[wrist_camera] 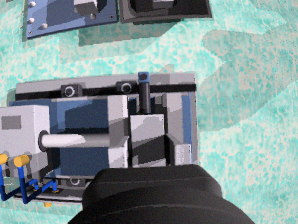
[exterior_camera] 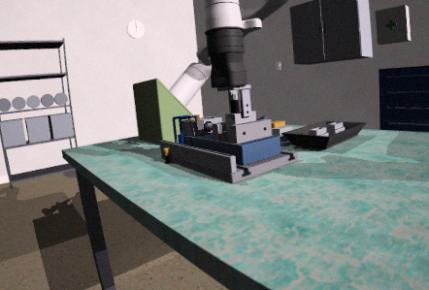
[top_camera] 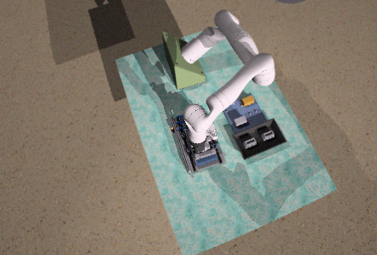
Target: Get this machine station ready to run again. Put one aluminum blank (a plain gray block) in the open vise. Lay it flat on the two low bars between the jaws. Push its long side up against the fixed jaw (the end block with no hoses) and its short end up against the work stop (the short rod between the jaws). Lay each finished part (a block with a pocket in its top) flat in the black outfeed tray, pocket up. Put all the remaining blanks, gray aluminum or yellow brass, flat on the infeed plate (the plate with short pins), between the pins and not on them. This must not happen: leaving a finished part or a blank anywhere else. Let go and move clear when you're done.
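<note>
Now: hand 30 mm above the gray blank. Round my hand: fixed jaw: 30 mm ahead, 50 mm below; then blue infeed plate: 140 mm behind, 270 mm to the left, 120 mm below; then vise: 70 mm behind, 90 mm below.
</note>
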